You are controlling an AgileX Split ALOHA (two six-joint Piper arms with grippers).
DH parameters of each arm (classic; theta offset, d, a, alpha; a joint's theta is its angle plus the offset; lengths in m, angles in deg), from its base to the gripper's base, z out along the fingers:
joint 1: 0 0.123 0 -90
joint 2: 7.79 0 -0.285 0
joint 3: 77.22 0 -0.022 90
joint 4: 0 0.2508 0 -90
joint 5: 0 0 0.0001 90
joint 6: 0 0.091 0 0
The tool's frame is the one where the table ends.
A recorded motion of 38 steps. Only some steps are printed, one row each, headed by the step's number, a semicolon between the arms.
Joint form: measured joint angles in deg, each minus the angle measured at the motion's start. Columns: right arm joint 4, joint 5, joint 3, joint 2, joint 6, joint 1; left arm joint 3, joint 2, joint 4, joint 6, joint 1, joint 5.
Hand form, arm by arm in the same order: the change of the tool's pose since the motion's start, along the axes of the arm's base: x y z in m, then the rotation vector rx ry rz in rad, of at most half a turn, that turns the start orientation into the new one. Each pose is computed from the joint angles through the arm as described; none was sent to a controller.
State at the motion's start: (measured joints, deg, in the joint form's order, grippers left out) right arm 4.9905 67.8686 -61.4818 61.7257 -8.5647 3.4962; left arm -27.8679 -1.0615 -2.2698 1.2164 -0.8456 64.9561
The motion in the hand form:
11: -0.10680 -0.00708 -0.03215 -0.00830 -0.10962 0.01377; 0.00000 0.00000 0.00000 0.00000 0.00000 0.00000
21: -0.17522 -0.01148 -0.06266 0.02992 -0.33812 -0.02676; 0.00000 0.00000 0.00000 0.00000 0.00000 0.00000
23: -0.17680 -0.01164 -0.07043 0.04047 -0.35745 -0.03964; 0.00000 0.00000 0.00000 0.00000 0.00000 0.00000
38: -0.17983 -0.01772 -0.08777 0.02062 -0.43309 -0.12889; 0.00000 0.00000 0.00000 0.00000 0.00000 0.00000
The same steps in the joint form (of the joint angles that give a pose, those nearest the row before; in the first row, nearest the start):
11: -0.43 1.80 18.09 -26.07 -0.82 -0.01; 0.00 0.00 0.00 0.00 0.00 0.00
21: -0.58 1.80 27.93 -49.31 1.89 0.00; 0.00 0.00 0.00 0.00 0.00 0.00
23: -0.59 0.50 29.90 -51.19 2.70 0.00; 0.00 0.00 0.00 0.00 0.00 0.00
38: -4.45 -3.37 34.48 -56.26 6.49 -0.99; 0.00 0.00 0.00 0.00 0.00 0.00

